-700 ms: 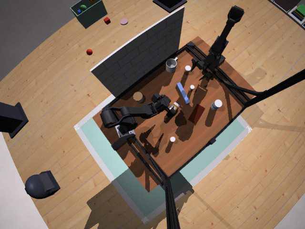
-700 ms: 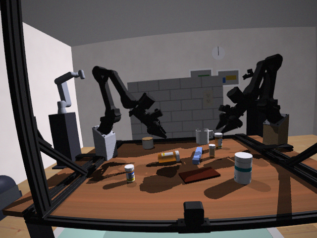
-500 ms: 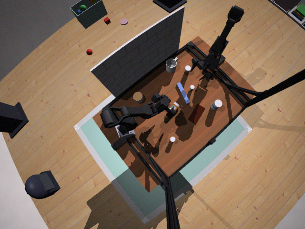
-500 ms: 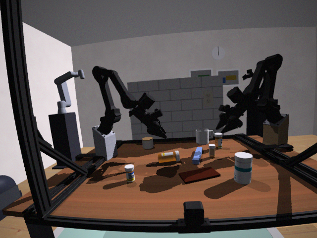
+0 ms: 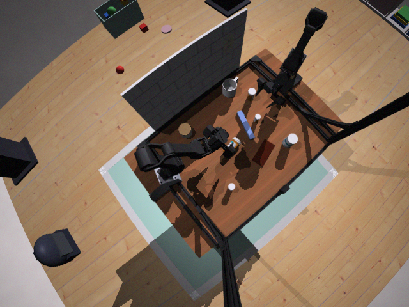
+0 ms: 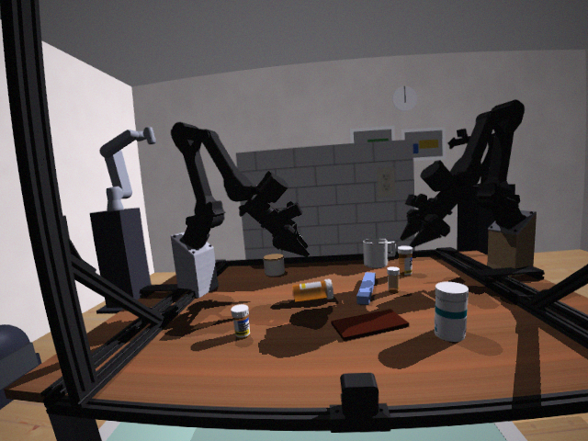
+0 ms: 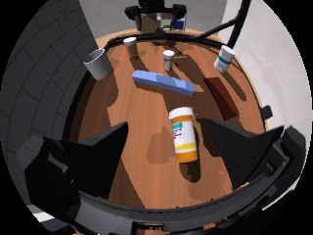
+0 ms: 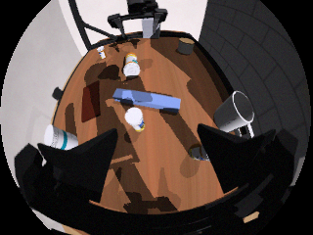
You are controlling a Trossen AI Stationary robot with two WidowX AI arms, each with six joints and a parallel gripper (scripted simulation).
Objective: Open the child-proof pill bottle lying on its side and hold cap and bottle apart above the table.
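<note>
Right now the orange pill bottle is 30 mm behind my left hand, 30 mm to the right of it and 120 mm below it. From my left hand the other things lie so: white cap (40 mm behind, 70 mm to the right, 130 mm below); then blue bar (190 mm to the right, 140 mm below); then tan-lidded jar (210 mm ahead, 100 mm to the left, 120 mm below).
</note>
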